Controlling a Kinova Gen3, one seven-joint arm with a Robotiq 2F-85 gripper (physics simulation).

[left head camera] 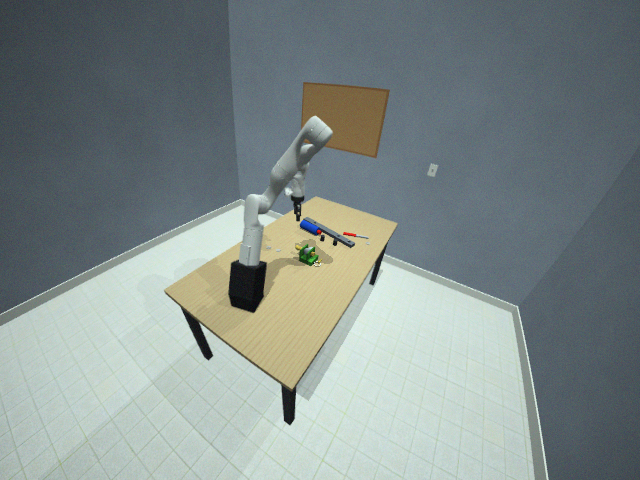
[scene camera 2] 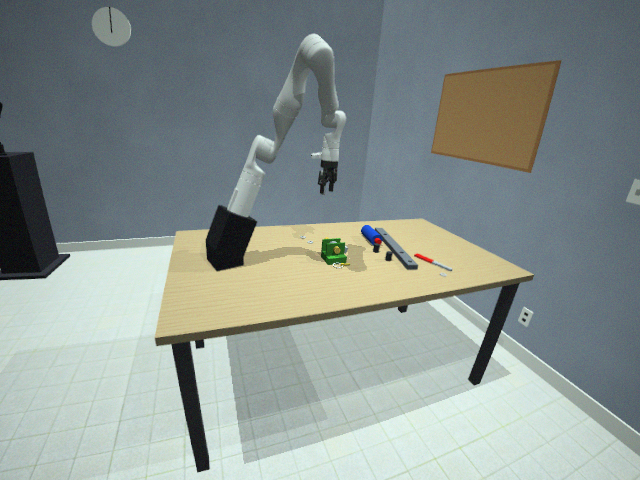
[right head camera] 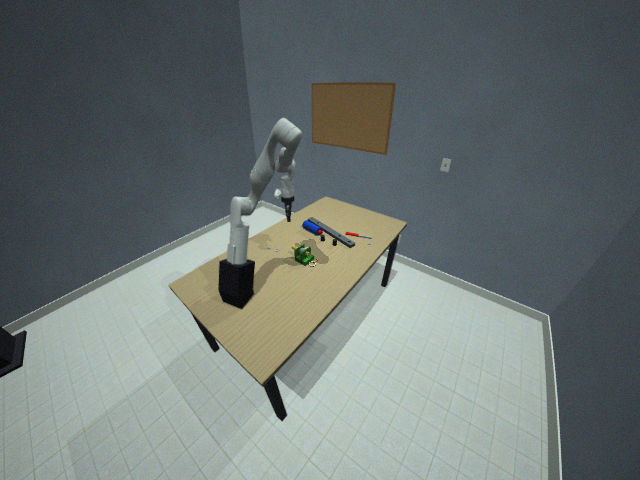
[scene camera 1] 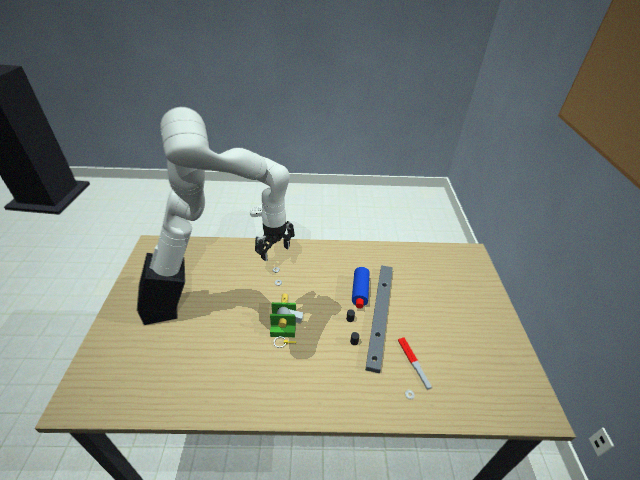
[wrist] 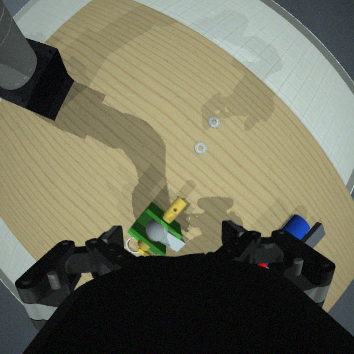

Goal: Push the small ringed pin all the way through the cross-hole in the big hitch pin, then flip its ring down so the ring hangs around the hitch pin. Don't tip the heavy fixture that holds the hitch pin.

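Frame: origin at the arm's base, x ahead, y left, z up, level; millimetres.
Where they show: gripper, between the fingertips: (left head camera: 296, 217) (scene camera 2: 326, 192) (right head camera: 289, 217) (scene camera 1: 275, 253) (wrist: 172, 234); arm's base, origin of its link: (left head camera: 249, 262) (scene camera 2: 237, 213) (right head camera: 237, 261) (scene camera 1: 165, 267) (wrist: 16, 67).
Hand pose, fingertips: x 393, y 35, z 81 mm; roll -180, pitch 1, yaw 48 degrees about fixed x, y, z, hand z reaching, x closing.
Things, the pixels of their top centre, and the offset from my fingertips. "spot": a spot on its surface instead.
- green fixture, centre of its top: (wrist: 164, 233) (scene camera 1: 287, 306) (scene camera 2: 335, 239) (left head camera: 307, 246) (right head camera: 302, 246) dx +42, dy -58, dz -208 mm
- big yellow hitch pin, a spot on its surface: (wrist: 171, 215) (scene camera 1: 284, 301) spot: dx +28, dy -25, dz -222 mm
- yellow shank, centre of its top: (wrist: 139, 250) (scene camera 1: 284, 341) (scene camera 2: 341, 263) dx +49, dy -157, dz -282 mm
- blue cylinder, centre of its top: (wrist: 286, 249) (scene camera 1: 361, 283) (scene camera 2: 373, 230) (left head camera: 311, 224) (right head camera: 313, 224) dx +316, dy +113, dz -230 mm
- long grey bar, centre of its top: (scene camera 1: 381, 310) (scene camera 2: 393, 243) (right head camera: 329, 229) (left head camera: 327, 229) dx +397, dy +14, dz -270 mm
- red-handled tool, centre of its top: (scene camera 1: 414, 361) (scene camera 2: 433, 261) dx +513, dy -183, dz -284 mm
- washer, centre of its top: (scene camera 1: 409, 394) dx +487, dy -301, dz -292 mm
The green fixture (left head camera: 309, 260) (scene camera 1: 281, 333) (scene camera 2: 334, 260) (wrist: 152, 212) stands upright near the table's middle. The big yellow hitch pin (scene camera 1: 284, 298) (wrist: 171, 215) runs through its walls and a grey part; its cross-hole shows on the protruding far end in the wrist view. The small ringed pin, with a yellow shank (scene camera 1: 291, 342) (scene camera 2: 345, 264) and a pale ring, lies flat on the table in front of the fixture, apart from the hitch pin. My gripper (left head camera: 297, 220) (right head camera: 288, 221) (scene camera 1: 276, 252) (scene camera 2: 326, 191) is open and empty, pointing down high above the table, behind the fixture.
Two small washers (scene camera 1: 276, 269) (wrist: 200, 148) lie behind the fixture. To its right are a blue cylinder (scene camera 1: 361, 284) with a red tip, two black plugs, a long grey bar (scene camera 1: 381, 304), a red-handled tool (scene camera 1: 407, 350) and another washer (scene camera 1: 409, 394).
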